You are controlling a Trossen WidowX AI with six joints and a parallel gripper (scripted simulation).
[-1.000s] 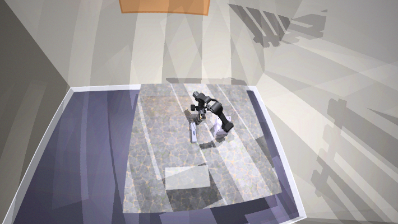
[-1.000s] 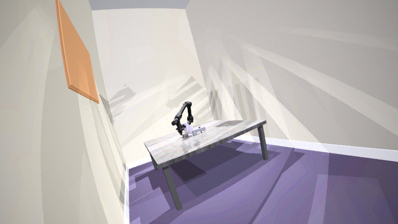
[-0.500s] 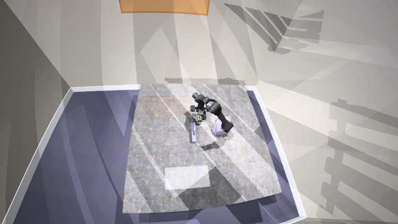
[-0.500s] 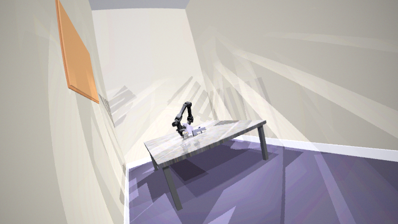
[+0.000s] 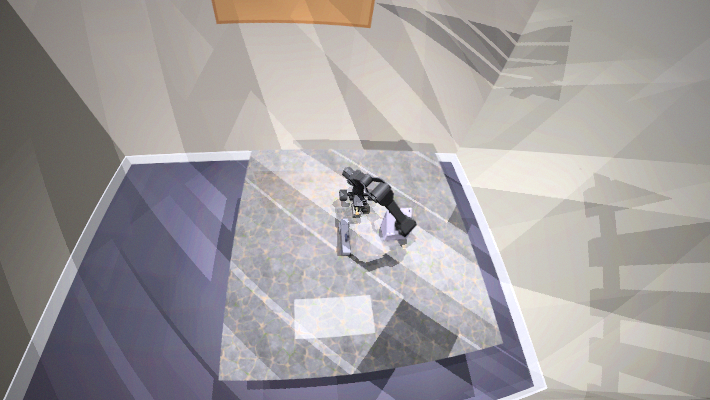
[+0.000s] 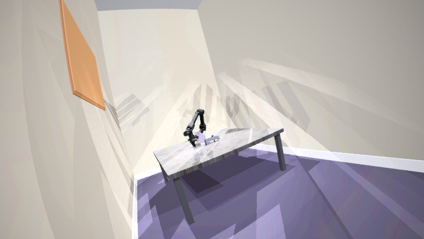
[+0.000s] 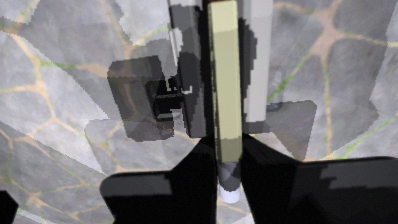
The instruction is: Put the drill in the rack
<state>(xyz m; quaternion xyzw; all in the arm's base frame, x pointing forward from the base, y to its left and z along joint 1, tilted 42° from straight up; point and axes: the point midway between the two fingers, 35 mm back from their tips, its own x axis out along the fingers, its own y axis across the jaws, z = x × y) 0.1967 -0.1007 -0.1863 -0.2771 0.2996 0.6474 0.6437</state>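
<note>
The drill lies 40 mm to the left of my gripper tip and 30 mm above it. Also, from my gripper tip: grey key: 80 mm ahead, 240 mm to the left, 40 mm above; grey block: 50 mm to the left, 10 mm above.
</note>
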